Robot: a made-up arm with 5 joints.
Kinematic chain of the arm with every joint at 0, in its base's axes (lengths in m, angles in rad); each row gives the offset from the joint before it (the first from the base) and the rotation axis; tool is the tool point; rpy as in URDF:
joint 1: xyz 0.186 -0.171 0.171 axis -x
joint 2: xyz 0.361 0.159 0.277 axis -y
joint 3: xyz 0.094 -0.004 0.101 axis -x
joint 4: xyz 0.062 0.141 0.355 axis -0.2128 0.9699 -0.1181
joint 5: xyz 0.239 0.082 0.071 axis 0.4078 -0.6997 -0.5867
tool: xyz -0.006 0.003 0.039 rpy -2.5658 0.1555 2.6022
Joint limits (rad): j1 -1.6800..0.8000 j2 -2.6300..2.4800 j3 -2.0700..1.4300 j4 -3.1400..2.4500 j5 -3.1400..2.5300
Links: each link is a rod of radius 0.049 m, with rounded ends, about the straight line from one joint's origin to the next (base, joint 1, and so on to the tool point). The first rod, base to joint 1, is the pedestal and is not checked.
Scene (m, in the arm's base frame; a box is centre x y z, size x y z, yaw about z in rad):
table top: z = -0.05
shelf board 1: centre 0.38 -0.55 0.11 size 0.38 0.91 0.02 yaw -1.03
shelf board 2: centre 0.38 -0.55 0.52 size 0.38 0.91 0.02 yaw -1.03
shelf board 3: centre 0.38 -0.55 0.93 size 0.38 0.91 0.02 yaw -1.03
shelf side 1: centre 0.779 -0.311 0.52 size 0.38 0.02 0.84 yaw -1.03
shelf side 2: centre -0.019 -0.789 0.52 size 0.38 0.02 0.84 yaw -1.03
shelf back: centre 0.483 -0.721 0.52 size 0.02 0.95 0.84 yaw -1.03
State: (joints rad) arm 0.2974 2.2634 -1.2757 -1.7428 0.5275
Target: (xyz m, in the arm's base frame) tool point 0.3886 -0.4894 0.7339
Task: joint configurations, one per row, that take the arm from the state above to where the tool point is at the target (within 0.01 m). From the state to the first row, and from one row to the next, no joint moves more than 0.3 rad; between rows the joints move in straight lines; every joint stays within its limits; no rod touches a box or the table.
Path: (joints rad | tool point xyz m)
1: 0.4197 2.1331 -1.1295 -1.9164 0.5505 | 0.1757 -0.4097 0.2876
2: 0.5421 2.0027 -0.9832 -2.0899 0.5735 | 0.1273 -0.3188 0.2868
3: 0.6016 1.9577 -1.1363 -1.8618 0.5467 | 0.1272 -0.3496 0.3973
4: 0.6610 1.9127 -1.2895 -1.6337 0.5200 | 0.1483 -0.3504 0.5168
5: 0.7205 1.8676 -1.4426 -1.4056 0.4932 | 0.1900 -0.3192 0.6331
6: 0.7800 1.8226 -1.5957 -1.1775 0.4665 | 0.2496 -0.2580 0.7339
7: 0.5543 1.7667 -1.7116 -1.0994 0.4397 | 0.3162 -0.3706 0.7509
8: 0.3287 1.7107 -1.8274 -1.0212 0.4130 | 0.3886 -0.4894 0.7339

